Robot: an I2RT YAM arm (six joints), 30 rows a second.
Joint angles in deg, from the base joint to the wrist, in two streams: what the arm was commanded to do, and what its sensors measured. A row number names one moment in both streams.
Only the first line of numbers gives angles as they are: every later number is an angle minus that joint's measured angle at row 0.
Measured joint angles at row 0: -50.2, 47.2, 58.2, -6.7, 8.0, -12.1
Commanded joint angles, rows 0 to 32: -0.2, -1.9, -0.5, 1.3, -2.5, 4.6; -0.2, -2.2, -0.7, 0.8, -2.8, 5.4; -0.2, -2.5, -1.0, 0.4, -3.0, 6.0; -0.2, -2.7, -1.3, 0.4, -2.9, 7.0; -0.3, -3.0, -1.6, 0.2, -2.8, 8.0; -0.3, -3.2, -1.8, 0.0, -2.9, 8.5; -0.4, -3.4, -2.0, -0.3, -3.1, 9.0; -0.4, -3.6, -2.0, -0.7, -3.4, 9.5; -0.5, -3.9, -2.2, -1.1, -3.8, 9.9; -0.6, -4.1, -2.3, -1.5, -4.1, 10.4; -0.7, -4.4, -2.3, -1.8, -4.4, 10.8; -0.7, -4.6, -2.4, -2.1, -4.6, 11.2; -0.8, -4.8, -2.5, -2.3, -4.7, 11.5; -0.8, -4.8, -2.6, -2.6, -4.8, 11.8; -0.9, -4.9, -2.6, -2.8, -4.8, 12.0; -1.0, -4.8, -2.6, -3.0, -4.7, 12.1; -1.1, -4.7, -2.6, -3.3, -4.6, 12.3; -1.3, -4.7, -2.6, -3.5, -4.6, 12.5; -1.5, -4.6, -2.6, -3.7, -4.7, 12.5; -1.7, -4.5, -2.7, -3.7, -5.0, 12.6; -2.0, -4.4, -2.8, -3.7, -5.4, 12.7; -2.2, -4.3, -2.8, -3.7, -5.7, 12.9; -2.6, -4.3, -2.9, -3.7, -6.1, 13.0; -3.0, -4.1, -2.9, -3.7, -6.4, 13.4; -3.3, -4.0, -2.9, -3.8, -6.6, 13.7; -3.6, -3.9, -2.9, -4.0, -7.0, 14.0; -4.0, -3.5, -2.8, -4.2, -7.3, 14.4; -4.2, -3.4, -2.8, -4.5, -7.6, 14.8; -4.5, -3.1, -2.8, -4.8, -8.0, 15.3; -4.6, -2.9, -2.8, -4.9, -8.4, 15.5; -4.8, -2.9, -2.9, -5.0, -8.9, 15.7; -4.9, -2.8, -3.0, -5.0, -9.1, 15.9; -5.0, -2.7, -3.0, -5.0, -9.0, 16.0
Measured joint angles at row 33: -4.7, -2.5, -2.9, -5.6, -7.5, 14.0
